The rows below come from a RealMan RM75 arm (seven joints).
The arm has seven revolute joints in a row. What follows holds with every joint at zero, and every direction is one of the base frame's. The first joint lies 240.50 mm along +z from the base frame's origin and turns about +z. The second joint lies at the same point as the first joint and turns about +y. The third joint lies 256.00 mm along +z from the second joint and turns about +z. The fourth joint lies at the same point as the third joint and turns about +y. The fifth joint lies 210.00 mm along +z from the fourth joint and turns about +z. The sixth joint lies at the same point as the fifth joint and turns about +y. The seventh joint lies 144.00 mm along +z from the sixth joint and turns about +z. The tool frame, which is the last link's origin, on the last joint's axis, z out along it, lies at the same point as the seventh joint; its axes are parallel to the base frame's.
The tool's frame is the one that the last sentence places.
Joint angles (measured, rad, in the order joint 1, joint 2, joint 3, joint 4, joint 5, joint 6, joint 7), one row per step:
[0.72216, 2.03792, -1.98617, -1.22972, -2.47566, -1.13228, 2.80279]
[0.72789, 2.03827, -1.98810, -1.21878, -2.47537, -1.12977, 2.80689]
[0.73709, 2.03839, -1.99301, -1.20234, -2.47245, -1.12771, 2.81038]
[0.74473, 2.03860, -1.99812, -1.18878, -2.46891, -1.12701, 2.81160]
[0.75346, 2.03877, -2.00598, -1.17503, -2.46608, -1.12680, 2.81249]
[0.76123, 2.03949, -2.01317, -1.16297, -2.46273, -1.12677, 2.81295]
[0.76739, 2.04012, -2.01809, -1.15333, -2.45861, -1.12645, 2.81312]
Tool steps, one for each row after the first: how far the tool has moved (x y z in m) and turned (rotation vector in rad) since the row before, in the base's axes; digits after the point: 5 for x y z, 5 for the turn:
[0.00092, 0.00082, -0.00081, 0.00100, -0.00424, -0.00494]
[0.00139, 0.00068, -0.00145, -0.00263, -0.00796, -0.00557]
[0.00119, 0.00017, -0.00139, -0.00456, -0.00745, -0.00363]
[0.00116, -0.00010, -0.00166, -0.00625, -0.01029, -0.00102]
[0.00083, -0.00033, -0.00168, -0.00650, -0.00844, -0.00087]
[0.00049, -0.00024, -0.00130, -0.00514, -0.00507, -0.00157]

